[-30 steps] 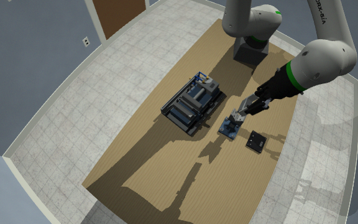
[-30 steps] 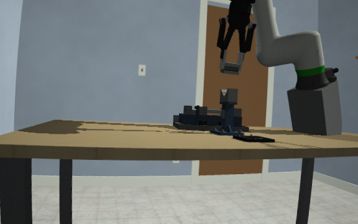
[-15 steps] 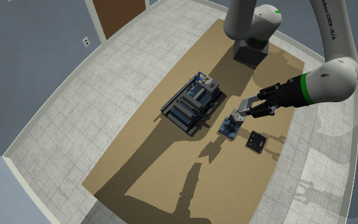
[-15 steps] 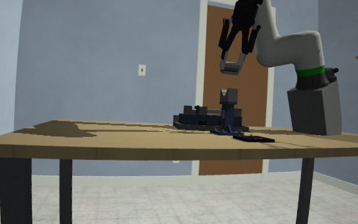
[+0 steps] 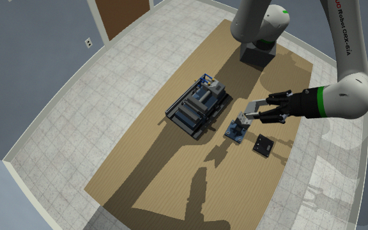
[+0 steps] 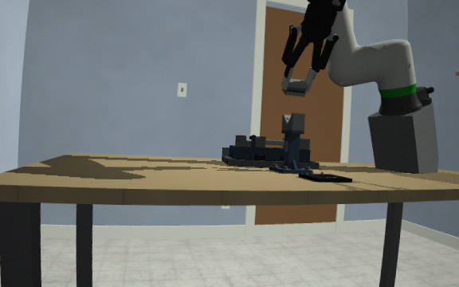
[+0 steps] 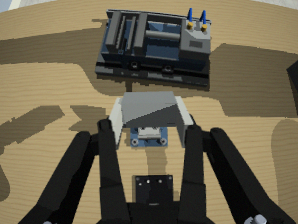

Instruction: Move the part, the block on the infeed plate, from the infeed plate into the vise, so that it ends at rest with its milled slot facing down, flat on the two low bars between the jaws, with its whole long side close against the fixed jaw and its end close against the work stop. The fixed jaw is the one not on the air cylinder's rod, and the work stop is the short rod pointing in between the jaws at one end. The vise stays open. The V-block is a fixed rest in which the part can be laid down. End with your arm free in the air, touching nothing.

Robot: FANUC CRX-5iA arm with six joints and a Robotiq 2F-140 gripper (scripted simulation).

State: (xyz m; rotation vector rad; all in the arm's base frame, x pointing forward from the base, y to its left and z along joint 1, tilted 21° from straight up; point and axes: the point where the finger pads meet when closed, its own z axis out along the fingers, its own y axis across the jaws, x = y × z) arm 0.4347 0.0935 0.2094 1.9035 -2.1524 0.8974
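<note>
My hand is 10 mm to the left of the part and 20 mm above it. The rest, counted from my hand: V-block post 20 mm to the right, 200 mm below; then work stop rod 60 mm ahead, 200 mm to the right, 170 mm below; then infeed plate 10 mm behind, 140 mm to the left, 250 mm below.
</note>
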